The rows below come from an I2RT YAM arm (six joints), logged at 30 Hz.
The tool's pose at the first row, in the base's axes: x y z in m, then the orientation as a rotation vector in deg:
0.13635, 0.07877, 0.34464, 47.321, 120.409, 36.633
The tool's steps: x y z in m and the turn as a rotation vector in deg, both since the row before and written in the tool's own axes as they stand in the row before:
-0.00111, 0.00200, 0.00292, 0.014, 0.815, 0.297
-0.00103, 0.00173, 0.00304, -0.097, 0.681, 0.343
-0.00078, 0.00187, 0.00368, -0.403, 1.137, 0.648
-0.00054, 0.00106, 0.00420, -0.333, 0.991, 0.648
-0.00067, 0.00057, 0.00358, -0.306, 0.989, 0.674
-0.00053, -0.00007, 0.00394, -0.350, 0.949, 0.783
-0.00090, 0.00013, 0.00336, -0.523, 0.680, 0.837
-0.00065, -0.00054, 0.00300, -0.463, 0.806, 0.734
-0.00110, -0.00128, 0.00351, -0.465, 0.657, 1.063
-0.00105, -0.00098, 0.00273, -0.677, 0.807, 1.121
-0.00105, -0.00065, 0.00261, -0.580, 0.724, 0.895
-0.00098, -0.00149, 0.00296, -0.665, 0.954, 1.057
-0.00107, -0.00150, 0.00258, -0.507, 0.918, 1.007
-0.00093, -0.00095, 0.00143, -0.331, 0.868, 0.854
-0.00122, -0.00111, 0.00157, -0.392, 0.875, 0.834
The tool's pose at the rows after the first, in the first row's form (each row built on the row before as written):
0.13992, 0.07976, 0.34482, 47.525, 121.062, 37.215
0.14345, 0.08068, 0.34469, 47.740, 121.526, 37.862
0.14740, 0.08201, 0.34415, 48.049, 122.155, 39.230
0.15133, 0.08315, 0.34263, 48.420, 122.682, 40.453
0.15466, 0.08380, 0.34118, 48.833, 123.207, 41.666
0.15794, 0.08429, 0.33899, 49.353, 123.634, 42.961
0.16103, 0.08454, 0.33741, 49.899, 123.705, 44.308
0.16347, 0.08452, 0.33547, 50.330, 123.939, 45.621
0.16627, 0.08392, 0.33283, 51.169, 123.939, 47.012
0.16855, 0.08336, 0.33083, 51.933, 123.911, 48.742
0.17085, 0.08301, 0.32912, 52.502, 123.919, 50.217
0.17306, 0.08242, 0.32653, 53.156, 124.009, 52.007
0.17502, 0.08170, 0.32415, 53.836, 124.167, 53.597
0.17625, 0.08101, 0.32280, 54.434, 124.430, 54.910
0.17768, 0.08010, 0.32128, 54.977, 124.653, 56.285

